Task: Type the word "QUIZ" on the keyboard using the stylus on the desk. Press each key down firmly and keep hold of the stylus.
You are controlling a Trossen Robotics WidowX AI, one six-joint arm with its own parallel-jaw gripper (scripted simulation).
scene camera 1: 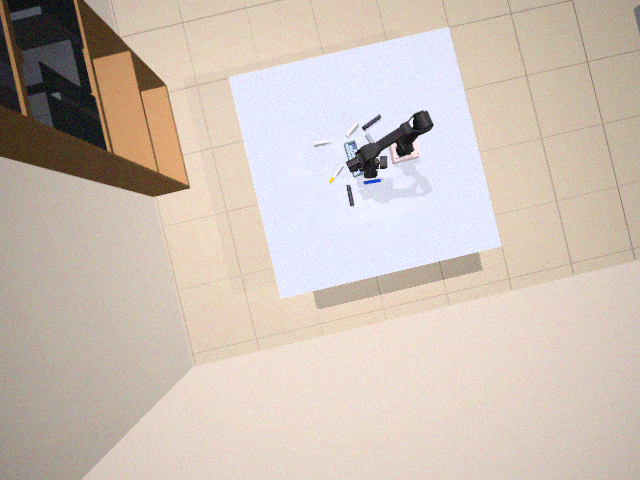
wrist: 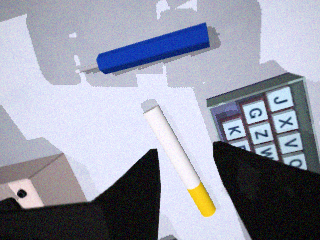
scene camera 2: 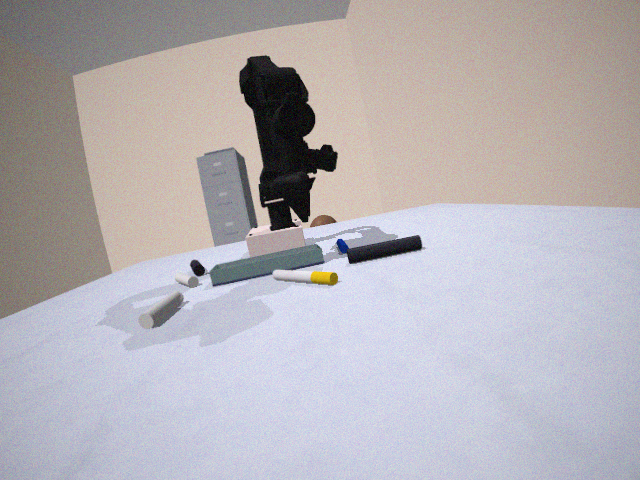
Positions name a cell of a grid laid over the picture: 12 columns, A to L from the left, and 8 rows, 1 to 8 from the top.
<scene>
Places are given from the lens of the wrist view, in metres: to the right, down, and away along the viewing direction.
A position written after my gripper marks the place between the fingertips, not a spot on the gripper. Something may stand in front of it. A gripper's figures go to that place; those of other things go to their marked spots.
my gripper (wrist: G6): 0.01, 0.02, 0.11
blue stylus (wrist: H2): 0.03, -0.06, 0.14
</scene>
